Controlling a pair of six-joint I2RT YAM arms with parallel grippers.
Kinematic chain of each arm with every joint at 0, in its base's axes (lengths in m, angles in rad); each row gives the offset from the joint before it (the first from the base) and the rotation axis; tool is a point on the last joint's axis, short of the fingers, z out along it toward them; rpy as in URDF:
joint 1: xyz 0 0 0.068 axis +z
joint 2: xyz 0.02 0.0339 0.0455 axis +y
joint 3: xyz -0.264 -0.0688 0 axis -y
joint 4: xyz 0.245 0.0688 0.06 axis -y
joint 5: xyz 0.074 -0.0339 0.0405 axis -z
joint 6: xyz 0.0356 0 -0.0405 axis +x
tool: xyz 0 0 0 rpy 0 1.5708 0
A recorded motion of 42 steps. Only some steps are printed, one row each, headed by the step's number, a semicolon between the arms.
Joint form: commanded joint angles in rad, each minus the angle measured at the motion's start. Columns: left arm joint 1, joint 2, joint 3, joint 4, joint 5, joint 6; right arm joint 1, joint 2, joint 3, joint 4, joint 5, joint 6.
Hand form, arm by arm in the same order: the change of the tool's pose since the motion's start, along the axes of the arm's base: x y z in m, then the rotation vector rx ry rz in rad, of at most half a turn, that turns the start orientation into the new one. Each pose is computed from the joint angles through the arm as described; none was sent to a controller.
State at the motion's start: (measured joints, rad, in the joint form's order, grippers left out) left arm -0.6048 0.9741 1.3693 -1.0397 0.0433 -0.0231; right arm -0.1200 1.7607 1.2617 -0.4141 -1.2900 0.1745
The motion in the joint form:
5: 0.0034 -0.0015 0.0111 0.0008 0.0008 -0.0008; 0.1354 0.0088 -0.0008 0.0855 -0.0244 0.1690
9: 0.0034 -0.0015 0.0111 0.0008 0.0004 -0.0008; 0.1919 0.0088 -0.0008 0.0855 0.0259 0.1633
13: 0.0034 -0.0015 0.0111 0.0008 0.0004 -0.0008; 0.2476 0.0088 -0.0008 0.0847 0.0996 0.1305
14: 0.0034 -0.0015 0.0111 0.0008 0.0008 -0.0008; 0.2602 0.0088 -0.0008 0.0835 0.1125 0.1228
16: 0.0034 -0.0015 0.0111 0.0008 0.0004 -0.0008; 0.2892 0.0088 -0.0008 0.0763 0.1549 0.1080
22: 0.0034 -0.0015 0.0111 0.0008 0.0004 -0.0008; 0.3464 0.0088 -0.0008 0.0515 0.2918 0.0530
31: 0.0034 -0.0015 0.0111 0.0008 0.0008 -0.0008; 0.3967 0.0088 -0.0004 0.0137 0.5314 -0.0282
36: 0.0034 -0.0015 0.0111 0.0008 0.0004 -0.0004; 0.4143 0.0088 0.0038 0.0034 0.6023 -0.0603
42: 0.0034 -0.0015 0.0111 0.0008 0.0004 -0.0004; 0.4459 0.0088 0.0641 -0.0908 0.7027 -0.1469
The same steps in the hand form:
5: -0.0008 0.0012 0.0035 -0.0085 -0.0104 0.0032; 0.0039 0.0499 0.0019 0.0519 0.0845 0.1165
9: -0.0008 0.0012 0.0035 -0.0083 -0.0105 0.0036; 0.0023 0.0703 0.0006 0.0124 0.0802 0.1390
13: -0.0008 0.0012 0.0035 -0.0083 -0.0105 0.0036; 0.0000 0.0901 -0.0012 -0.0494 0.0483 0.1513
14: -0.0008 0.0012 0.0035 -0.0085 -0.0104 0.0032; -0.0008 0.0945 -0.0016 -0.0607 0.0416 0.1570
16: -0.0008 0.0012 0.0035 -0.0083 -0.0105 0.0036; -0.0029 0.1046 -0.0031 -0.0959 0.0324 0.1612
22: -0.0008 0.0012 0.0035 -0.0083 -0.0105 0.0036; -0.0073 0.1231 -0.0078 -0.2131 -0.0045 0.1448
31: -0.0008 0.0012 0.0035 -0.0085 -0.0104 0.0032; -0.0107 0.1362 -0.0151 -0.4236 -0.0620 0.0766
36: -0.0008 0.0012 0.0035 -0.0081 -0.0107 0.0033; -0.0116 0.1409 -0.0157 -0.4888 -0.0923 0.0647
42: -0.0008 0.0012 0.0035 -0.0081 -0.0107 0.0033; -0.0132 0.1499 -0.0047 -0.6002 -0.1490 0.0839

